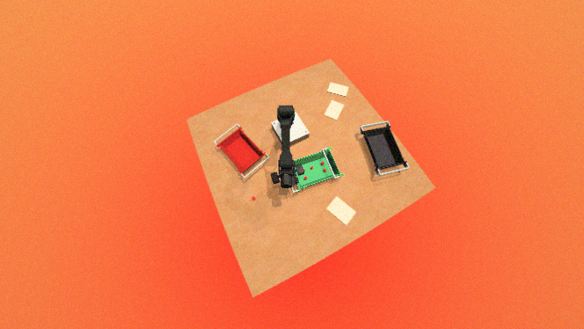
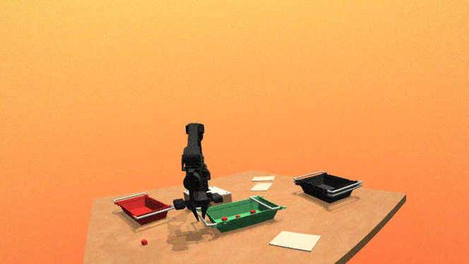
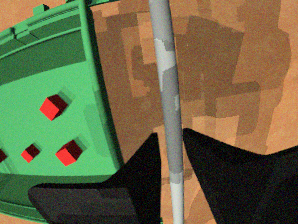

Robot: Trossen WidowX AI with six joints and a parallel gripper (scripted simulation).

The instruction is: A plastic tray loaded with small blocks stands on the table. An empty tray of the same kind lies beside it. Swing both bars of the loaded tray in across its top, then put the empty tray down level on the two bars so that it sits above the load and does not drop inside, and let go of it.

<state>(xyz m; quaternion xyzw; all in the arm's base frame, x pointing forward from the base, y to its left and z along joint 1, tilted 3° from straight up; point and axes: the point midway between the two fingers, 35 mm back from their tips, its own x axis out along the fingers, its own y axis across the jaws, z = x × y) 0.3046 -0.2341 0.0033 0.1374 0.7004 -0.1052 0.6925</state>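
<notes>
Now: gripper tip 340 mm past the red tray and 120 mm to the left of it. Also, from my gripper tip: red block: 240 mm to the right, 40 mm behind, 30 mm below.
</notes>
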